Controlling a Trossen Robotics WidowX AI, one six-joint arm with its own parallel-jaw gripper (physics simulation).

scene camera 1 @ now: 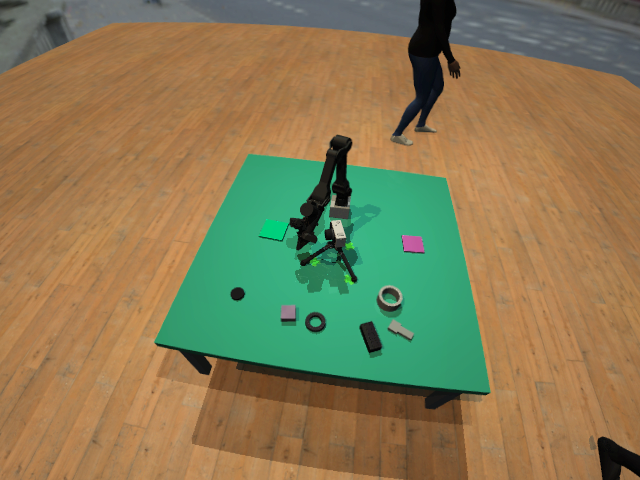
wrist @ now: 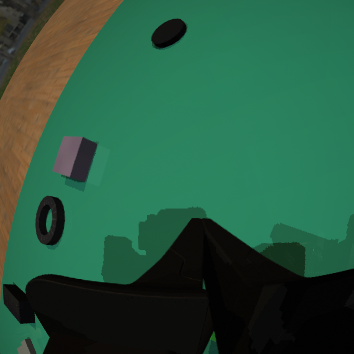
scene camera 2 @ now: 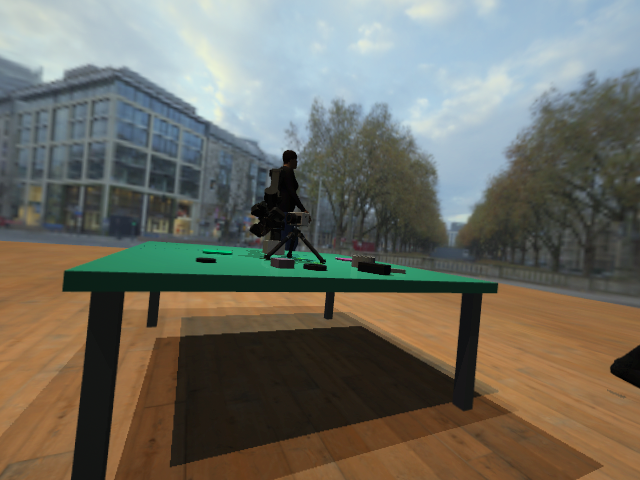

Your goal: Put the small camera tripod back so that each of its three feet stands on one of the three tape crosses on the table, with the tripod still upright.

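Where they show: gripper, fingertip midpoint: (scene camera 1: 297, 250) (wrist: 199, 226) (scene camera 2: 262, 236); arm's base at its link origin: (scene camera 1: 341, 202) (scene camera 2: 275, 240).
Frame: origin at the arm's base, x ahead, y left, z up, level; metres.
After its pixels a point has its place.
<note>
The small black tripod (scene camera 1: 337, 233) {x 0.356, y 0.014, z 0.145 m} (scene camera 2: 295, 238) {x 0.302, y 0.019, z 0.024 m} with a white-grey camera head stands upright in the middle of the green table (scene camera 1: 447, 305) {x 0.472, y 0.540, z -0.075 m} (scene camera 2: 151, 267) {x 0.781, y -0.488, z -0.075 m}. Bright green tape crosses show at its feet: one at the left foot (scene camera 1: 314, 262) {x 0.359, y -0.074, z -0.074 m}, one at the front foot (scene camera 1: 350, 280) {x 0.427, y 0.105, z -0.062 m}, one at the back right foot (scene camera 1: 350, 246) {x 0.228, y 0.081, z -0.074 m}. My gripper (scene camera 1: 301, 246) {x 0.379, y -0.150, z 0.022 m} (scene camera 2: 257, 230) {x 0.379, y -0.150, z 0.022 m} (wrist: 199, 226) {x 0.379, y -0.150, z 0.022 m} is shut and empty. It points down just left of the tripod, low over the table. The tripod is out of the wrist view.
A green patch (scene camera 1: 274, 230) {x 0.212, y -0.306, z -0.065 m} lies left and a magenta patch (scene camera 1: 412, 244) {x 0.158, y 0.386, z -0.065 m} right. Nearer the front are a black disc (scene camera 1: 237, 293) {x 0.595, y -0.364, z -0.065 m} (wrist: 168, 32) {x 0.586, y -0.359, z -0.065 m}, purple cube (scene camera 1: 288, 312) {x 0.646, y -0.127, z -0.046 m} (wrist: 74, 158) {x 0.614, y -0.132, z -0.047 m}, black ring (scene camera 1: 315, 329) {x 0.690, y -0.008, z -0.060 m} (wrist: 57, 220) {x 0.619, y -0.034, z -0.062 m}, grey ring (scene camera 1: 381, 301) {x 0.532, y 0.238, z -0.030 m}, black block (scene camera 1: 370, 336) {x 0.688, y 0.206, z -0.041 m} and grey piece (scene camera 1: 400, 330) {x 0.633, y 0.327, z -0.060 m}. A person (scene camera 1: 430, 62) walks behind.
</note>
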